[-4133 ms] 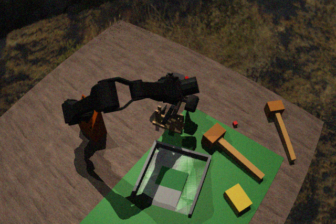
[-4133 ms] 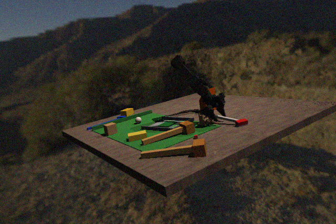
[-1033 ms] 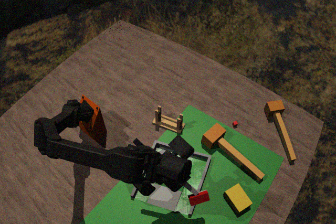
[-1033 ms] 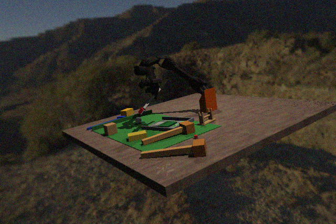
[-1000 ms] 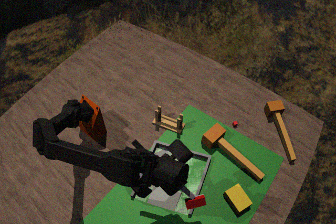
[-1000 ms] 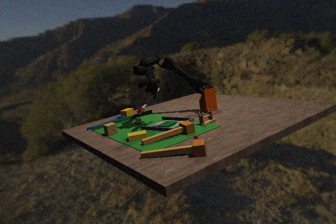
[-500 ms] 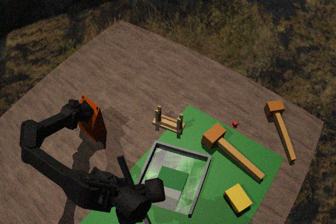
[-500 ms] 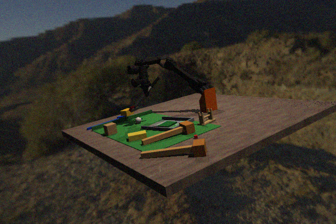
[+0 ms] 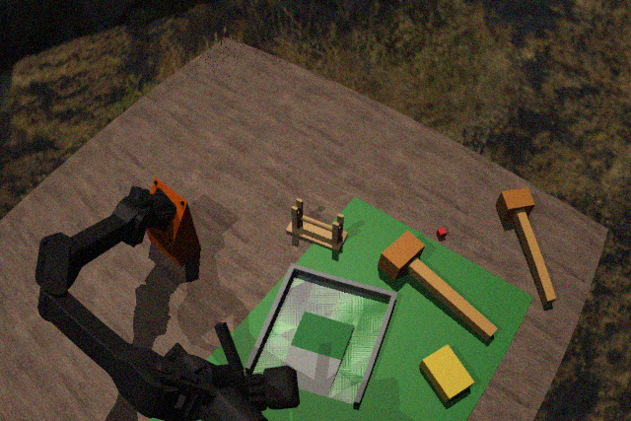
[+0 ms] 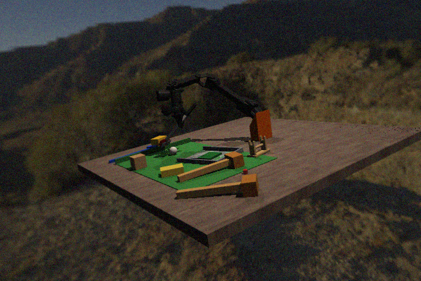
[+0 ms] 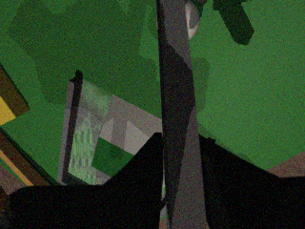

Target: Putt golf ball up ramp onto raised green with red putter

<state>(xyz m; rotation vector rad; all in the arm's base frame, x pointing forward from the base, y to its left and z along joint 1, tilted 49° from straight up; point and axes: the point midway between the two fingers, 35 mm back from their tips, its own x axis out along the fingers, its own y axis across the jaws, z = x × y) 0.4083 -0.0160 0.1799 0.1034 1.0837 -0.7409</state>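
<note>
My gripper tip is now 6 cm short of the white golf ball, 2 cm to the left of it and 12 cm above it. Round my gripper tip: small red cube (2 cm behind, 55 cm to the left, 13 cm below); then wooden cube (27 cm ahead, 4 cm to the left, 11 cm below); then green mat (6 cm ahead, 17 cm to the left, 14 cm below).
</note>
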